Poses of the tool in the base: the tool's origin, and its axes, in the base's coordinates. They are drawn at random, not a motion.
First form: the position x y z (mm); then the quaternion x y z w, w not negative.
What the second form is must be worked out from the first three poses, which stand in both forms.
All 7 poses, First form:
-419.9 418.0 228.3 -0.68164 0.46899 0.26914 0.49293
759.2 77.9 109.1 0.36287 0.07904 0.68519 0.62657
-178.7 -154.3 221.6 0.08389 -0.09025 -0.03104 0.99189
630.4 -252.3 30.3 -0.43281 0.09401 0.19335 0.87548
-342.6 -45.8 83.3 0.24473 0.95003 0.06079 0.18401
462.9 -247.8 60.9 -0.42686 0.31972 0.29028 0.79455
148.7 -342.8 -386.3 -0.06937 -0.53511 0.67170 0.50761
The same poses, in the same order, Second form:
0.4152 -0.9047 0.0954 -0.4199; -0.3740 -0.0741 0.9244 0.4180; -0.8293 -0.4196 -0.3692 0.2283; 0 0 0 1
0.0485 -0.8013 0.5963 0.7592; 0.9160 -0.2023 -0.3464 0.0779; 0.3982 0.5630 0.7242 0.1091; 0 0 0 1
0.9818 0.0464 -0.1842 -0.1787; -0.0767 0.9840 -0.1608 -0.1543; 0.1738 0.1720 0.9696 0.2216; 0 0 0 1
0.9076 -0.4199 -0.0028 0.6304; 0.2572 0.5506 0.7942 -0.2523; -0.3320 -0.7215 0.6077 0.0303; 0 0 0 1
-0.8125 0.4426 0.3794 -0.3426; 0.4874 0.8728 0.0254 -0.0458; -0.3199 0.2056 -0.9249 0.0833; 0 0 0 1
0.6270 -0.7342 0.2602 0.4629; 0.1883 0.4671 0.8639 -0.2478; -0.7559 -0.4927 0.4311 0.0609; 0 0 0 1
-0.4750 -0.6077 -0.6364 0.1487; 0.7562 0.0880 -0.6484 -0.3428; 0.4501 -0.7893 0.4177 -0.3863; 0 0 0 1

